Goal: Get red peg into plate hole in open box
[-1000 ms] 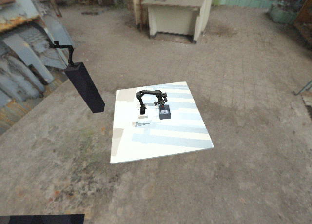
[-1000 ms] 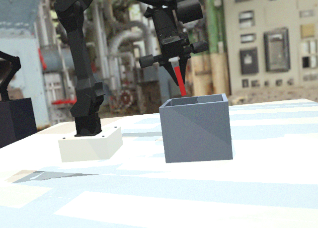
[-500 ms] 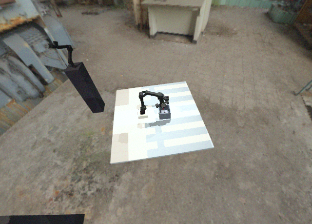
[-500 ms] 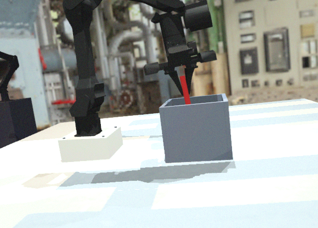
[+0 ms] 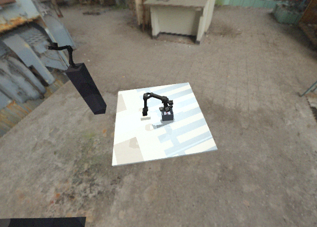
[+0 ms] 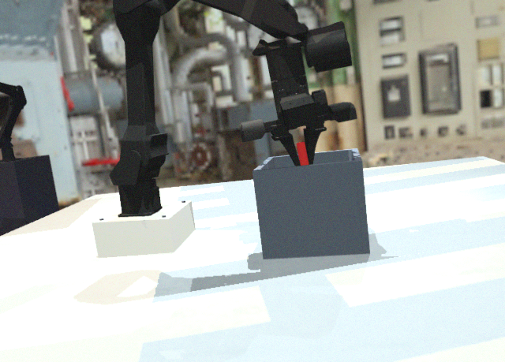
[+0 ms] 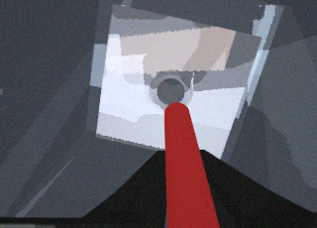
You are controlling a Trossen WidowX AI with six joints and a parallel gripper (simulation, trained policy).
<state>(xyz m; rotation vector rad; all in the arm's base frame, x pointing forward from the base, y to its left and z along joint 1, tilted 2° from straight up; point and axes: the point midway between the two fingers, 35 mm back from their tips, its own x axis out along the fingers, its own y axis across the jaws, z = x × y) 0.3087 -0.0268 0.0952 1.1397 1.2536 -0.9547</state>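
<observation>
Right now my gripper tip is 1 cm to the left of the red peg and 1 cm below it. The rest, counted from my gripper tip: plate: 7 cm below, 1 cm to the right, 1 cm ahead.
</observation>
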